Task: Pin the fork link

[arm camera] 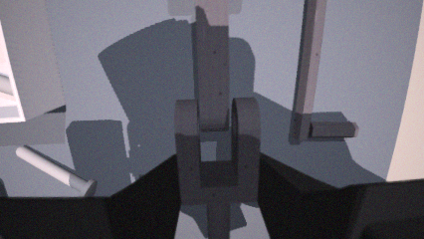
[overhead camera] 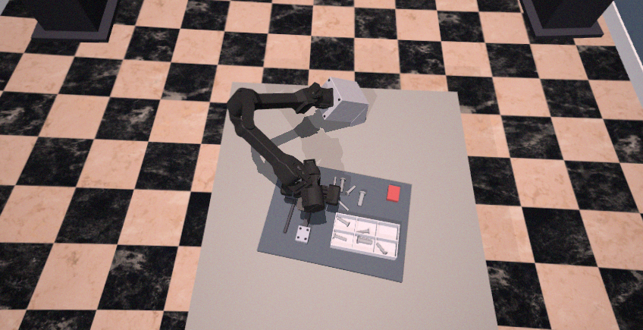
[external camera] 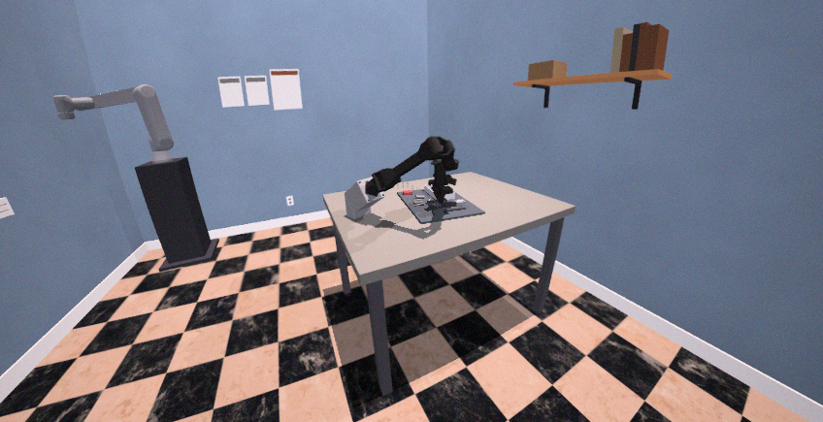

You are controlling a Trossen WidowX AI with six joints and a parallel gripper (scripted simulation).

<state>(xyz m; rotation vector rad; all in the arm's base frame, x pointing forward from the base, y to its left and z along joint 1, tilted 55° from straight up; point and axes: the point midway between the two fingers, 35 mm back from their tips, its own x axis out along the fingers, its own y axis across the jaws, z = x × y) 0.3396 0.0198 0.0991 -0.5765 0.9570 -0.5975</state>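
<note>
The dark fork link is 30 mm below my hand. Also, from my hand: dark l-shaped bar: 20 mm ahead, 70 mm to the right, 60 mm below; then eye plate: 40 mm ahead, 10 mm to the right, 50 mm below; then dark mat: 40 mm ahead, 90 mm to the left, 70 mm below.
</note>
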